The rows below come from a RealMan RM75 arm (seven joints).
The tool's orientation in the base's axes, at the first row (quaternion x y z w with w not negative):
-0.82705 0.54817 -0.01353 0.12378
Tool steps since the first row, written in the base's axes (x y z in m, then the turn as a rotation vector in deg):
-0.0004 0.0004 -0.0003 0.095 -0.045 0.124
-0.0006 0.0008 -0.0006 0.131 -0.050 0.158
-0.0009 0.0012 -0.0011 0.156 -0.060 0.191
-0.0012 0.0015 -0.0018 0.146 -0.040 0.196
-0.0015 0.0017 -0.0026 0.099 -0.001 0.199
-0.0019 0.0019 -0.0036 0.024 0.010 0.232
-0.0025 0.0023 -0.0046 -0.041 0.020 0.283
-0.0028 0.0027 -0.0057 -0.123 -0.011 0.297
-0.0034 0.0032 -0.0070 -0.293 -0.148 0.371
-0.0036 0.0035 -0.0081 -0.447 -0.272 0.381
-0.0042 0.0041 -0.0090 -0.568 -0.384 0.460
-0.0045 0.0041 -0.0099 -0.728 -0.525 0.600
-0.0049 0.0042 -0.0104 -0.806 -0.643 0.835
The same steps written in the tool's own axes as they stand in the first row. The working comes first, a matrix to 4 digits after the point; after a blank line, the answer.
The tool's axes in the first row as the columns of a matrix, in the base's axes (used below as rounded here):
0.3987 -0.9034 0.1581
-0.9101 -0.3684 0.1899
-0.1133 -0.2196 -0.9690

-0.0005 0.0003 0.0003 0.065 -0.096 -0.114
-0.0009 0.0004 0.0006 0.080 -0.135 -0.142
-0.0013 0.0006 0.0012 0.095 -0.161 -0.172
-0.0016 0.0009 0.0018 0.072 -0.160 -0.174
-0.0019 0.0013 0.0026 0.018 -0.133 -0.177
-0.0021 0.0018 0.0035 -0.026 -0.076 -0.219
-0.0026 0.0024 0.0045 -0.067 -0.032 -0.277
-0.0029 0.0028 0.0056 -0.073 0.050 -0.309
-0.0035 0.0034 0.0069 -0.024 0.238 -0.434
-0.0037 0.0037 0.0079 0.026 0.420 -0.492
-0.0044 0.0043 0.0088 0.071 0.554 -0.608
-0.0044 0.0047 0.0097 0.120 0.719 -0.796
-0.0046 0.0052 0.0101 0.169 0.782 -1.059

